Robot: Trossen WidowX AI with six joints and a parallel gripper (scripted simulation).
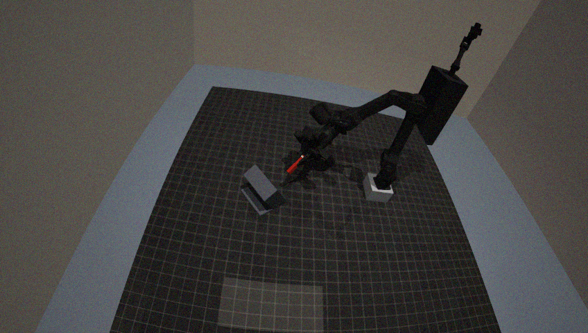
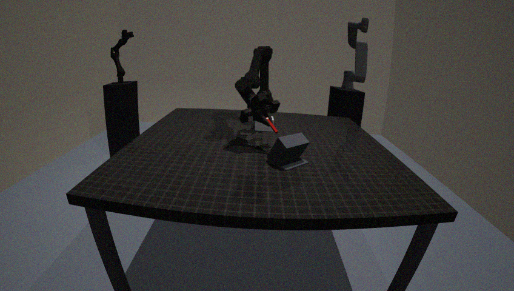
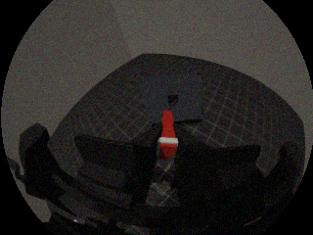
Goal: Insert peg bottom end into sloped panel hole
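Right now my gripper tip is 100 mm short of the sloped panel, 70 mm above it and 50 mm to the right of it. From my gripper tip the other things lie so: peg 10 mm to the right, 10 mm behind, 10 mm above.
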